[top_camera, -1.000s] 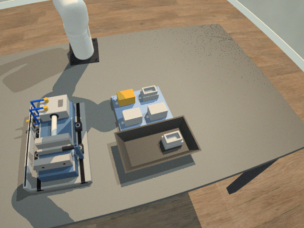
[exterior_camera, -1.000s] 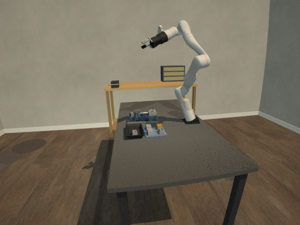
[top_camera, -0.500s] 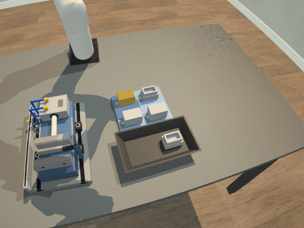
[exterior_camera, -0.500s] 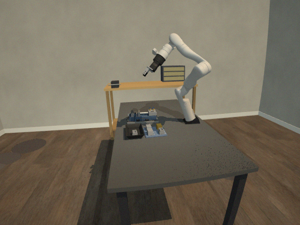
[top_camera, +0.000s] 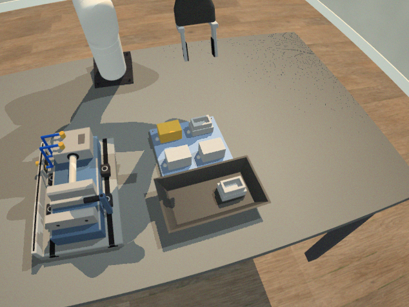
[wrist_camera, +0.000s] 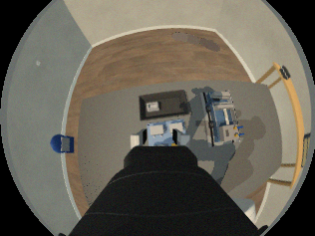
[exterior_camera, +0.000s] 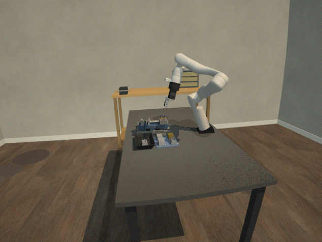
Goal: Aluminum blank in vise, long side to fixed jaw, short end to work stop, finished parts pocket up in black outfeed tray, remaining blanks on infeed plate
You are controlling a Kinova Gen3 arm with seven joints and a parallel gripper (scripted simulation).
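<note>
Now: hand 4 cm past the yellow brass blank, 6 cm to the left of it and 27 cm above it. Also, from my hand: plain gray blank 5 cm ahead, 6 cm to the right, 27 cm below; vise 9 cm ahead, 31 cm to the right, 26 cm below.
</note>
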